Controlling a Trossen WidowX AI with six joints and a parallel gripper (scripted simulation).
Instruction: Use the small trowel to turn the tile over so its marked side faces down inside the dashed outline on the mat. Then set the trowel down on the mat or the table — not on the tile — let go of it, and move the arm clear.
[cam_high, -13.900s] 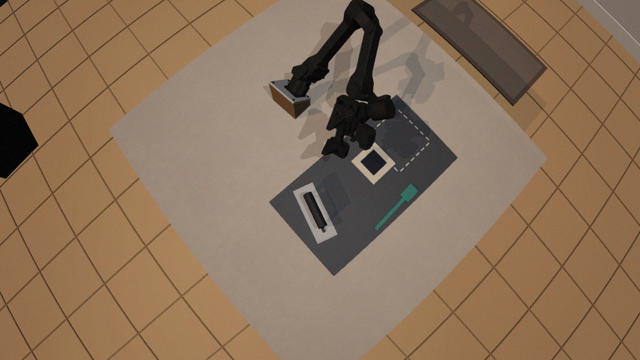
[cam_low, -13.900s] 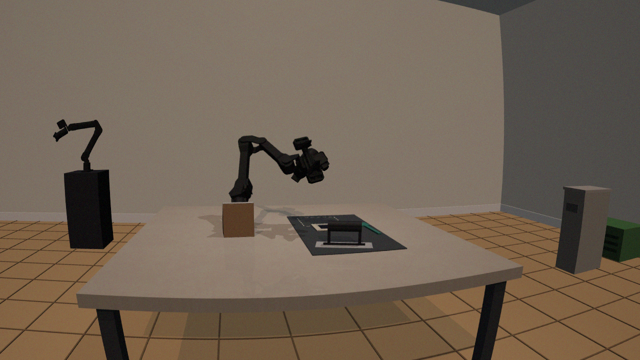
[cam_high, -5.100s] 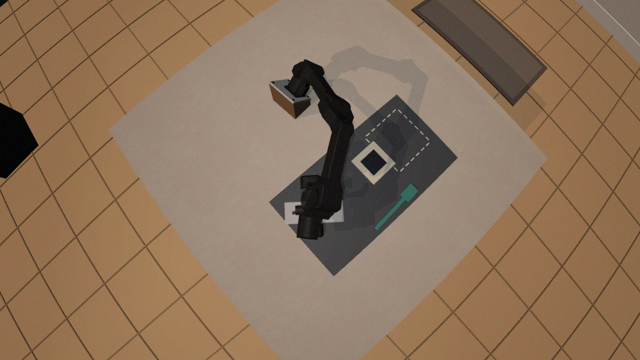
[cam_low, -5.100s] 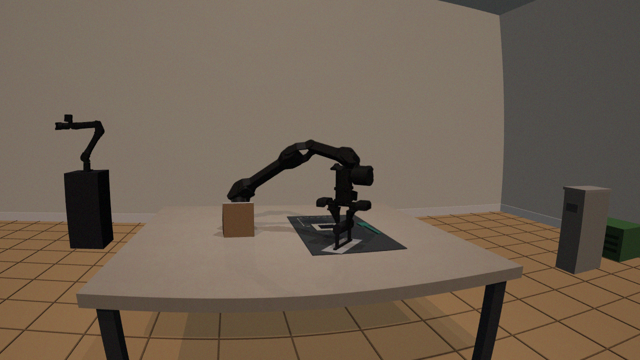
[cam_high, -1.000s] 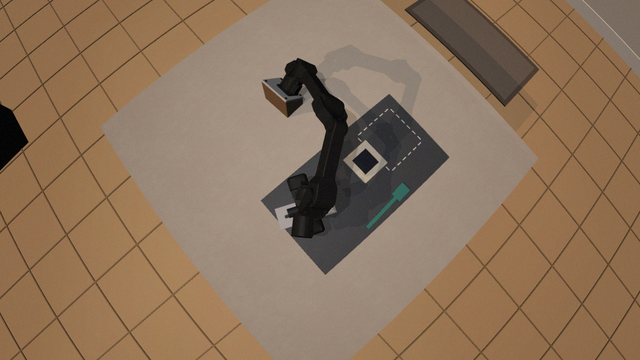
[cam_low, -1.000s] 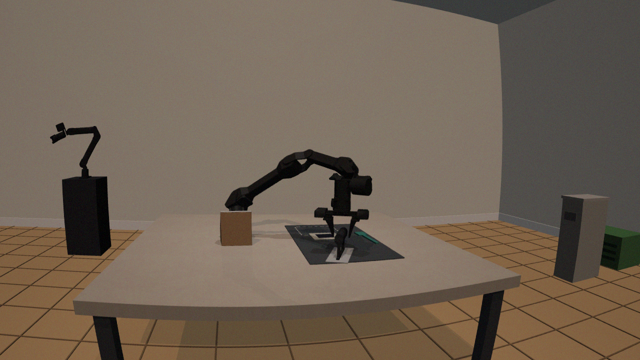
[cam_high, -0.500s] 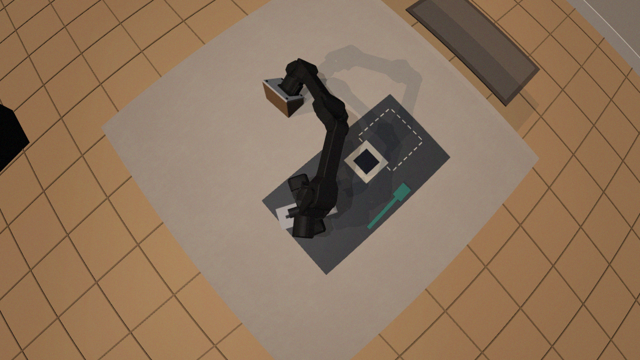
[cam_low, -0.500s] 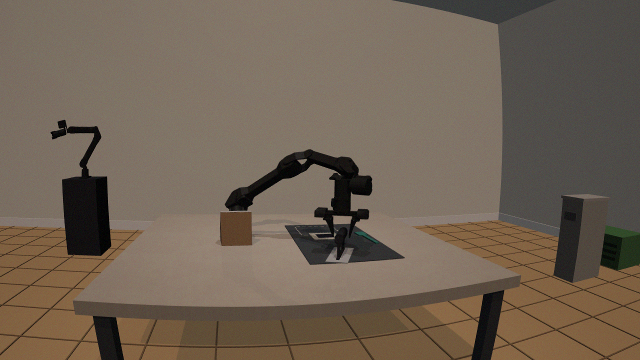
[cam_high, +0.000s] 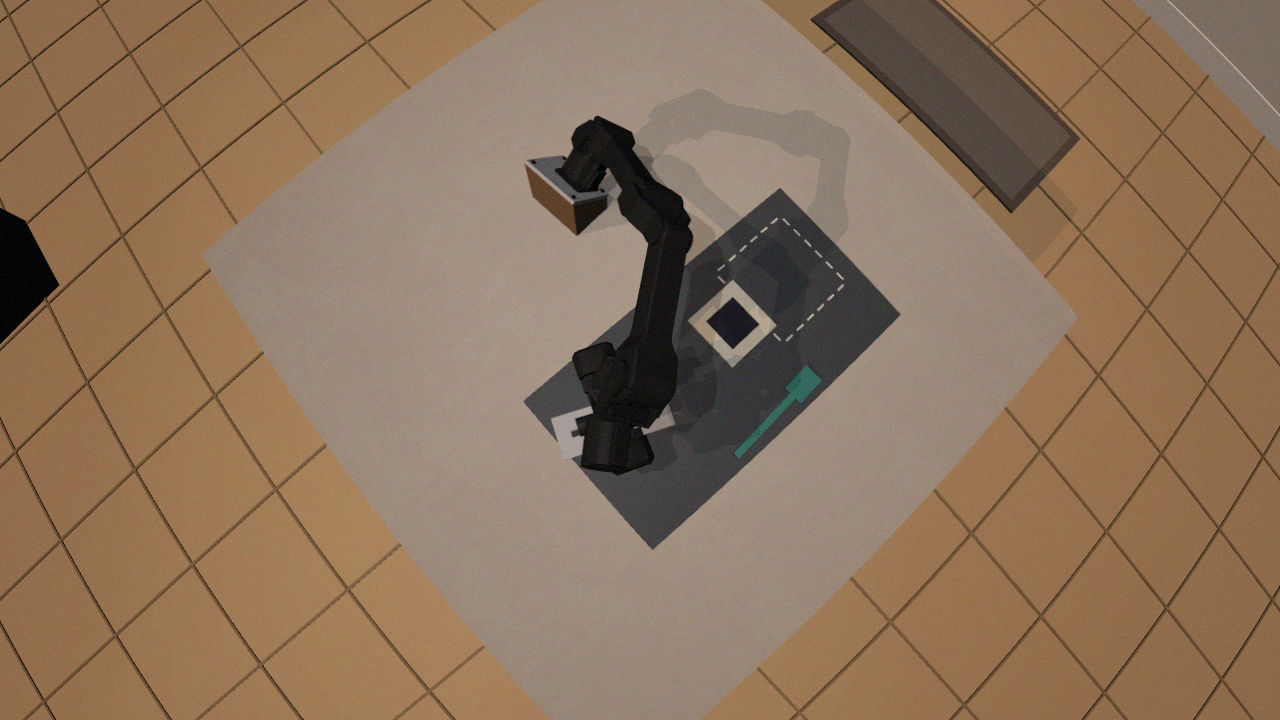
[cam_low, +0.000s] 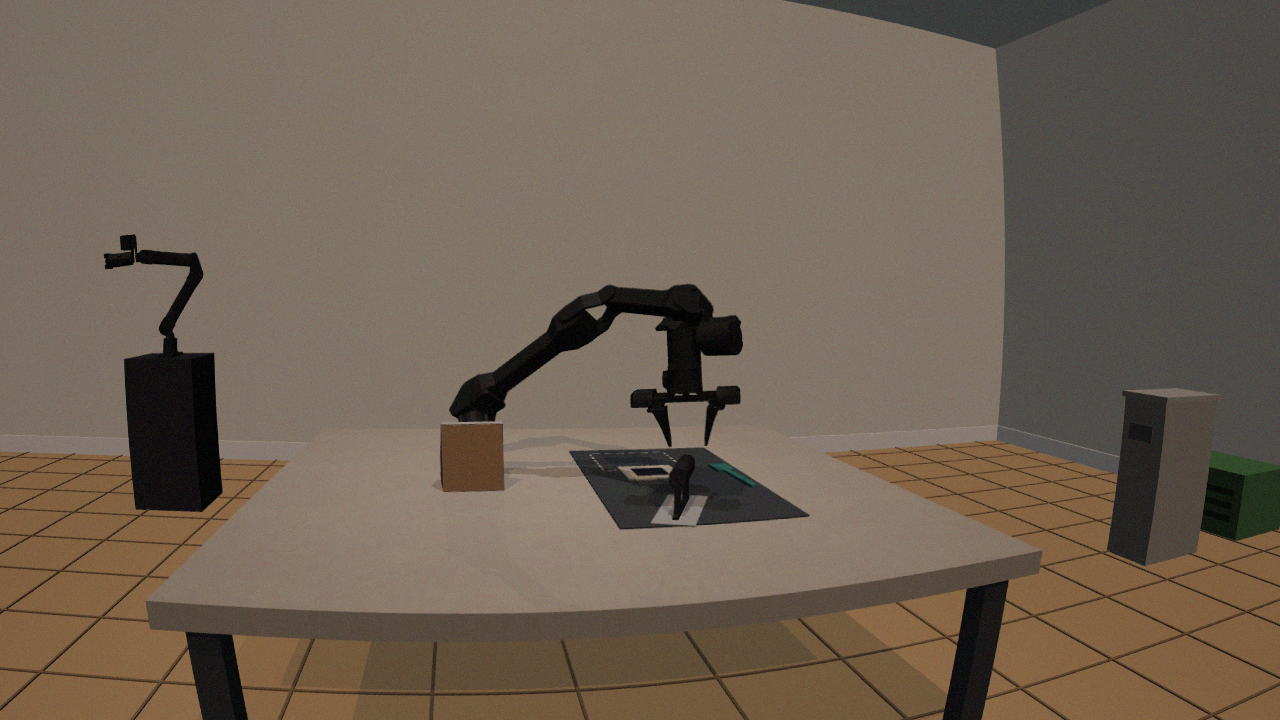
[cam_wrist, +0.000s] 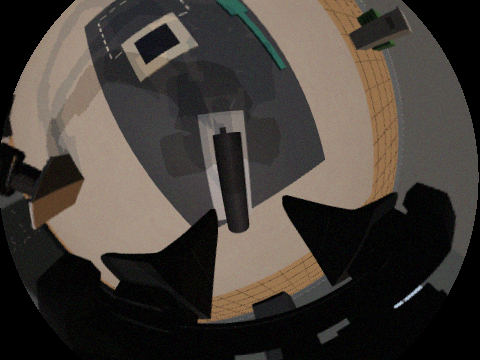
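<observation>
Now: the dark mat 23 cm to the left of my gripper tip, 14 cm below it and 4 cm ahead of it. From my gripper tip the other things lie so: tile (29 cm to the left, 11 cm below, 1 cm ahead); then green trowel (25 cm to the left, 18 cm ahead, 11 cm below).
</observation>
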